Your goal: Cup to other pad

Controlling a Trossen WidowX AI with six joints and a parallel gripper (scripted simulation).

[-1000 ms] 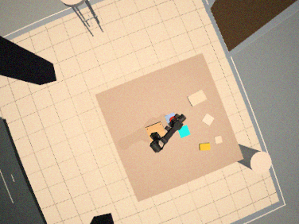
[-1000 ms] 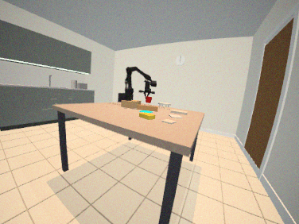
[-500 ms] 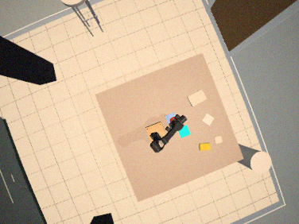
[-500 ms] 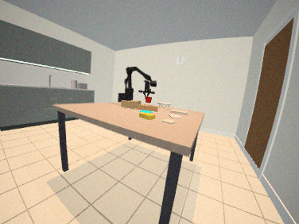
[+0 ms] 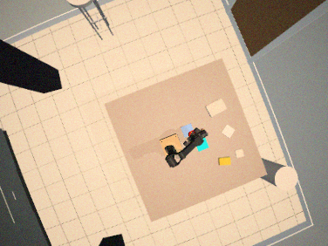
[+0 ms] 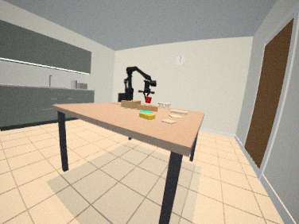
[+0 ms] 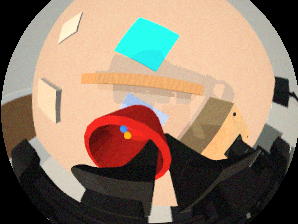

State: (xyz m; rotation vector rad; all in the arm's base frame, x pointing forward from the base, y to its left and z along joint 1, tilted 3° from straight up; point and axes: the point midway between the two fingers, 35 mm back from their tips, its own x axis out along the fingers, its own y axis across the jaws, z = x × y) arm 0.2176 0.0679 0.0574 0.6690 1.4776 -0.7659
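The cyan pad lies 11 cm ahead of my gripper tip, 12 cm to the right of it and 12 cm below it. Round my gripper tip: orange board (6 cm ahead, 3 cm to the right, 10 cm below); red cup (2 cm ahead, 2 cm to the left); light blue pad (1 cm ahead, 5 cm to the left, 12 cm below).
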